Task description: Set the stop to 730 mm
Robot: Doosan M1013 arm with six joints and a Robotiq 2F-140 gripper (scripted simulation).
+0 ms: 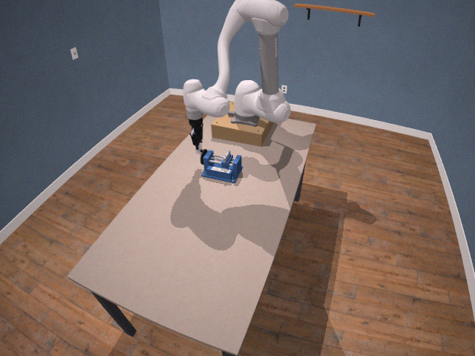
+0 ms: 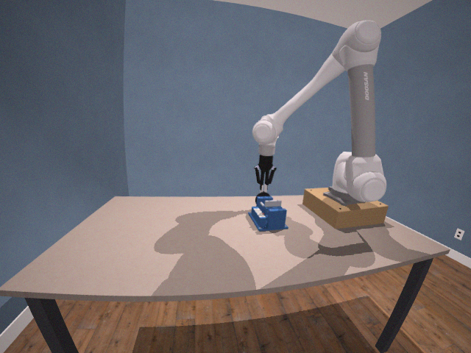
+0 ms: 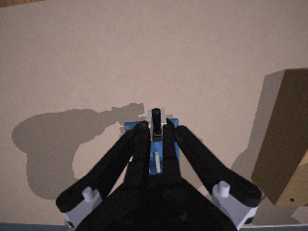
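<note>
Right now my hand is 2 cm to the right of the black handwheel and 2 cm above it. Also, from my hand: grey stop block (18 cm to the left, 3 cm below, 3 cm ahead).
</note>
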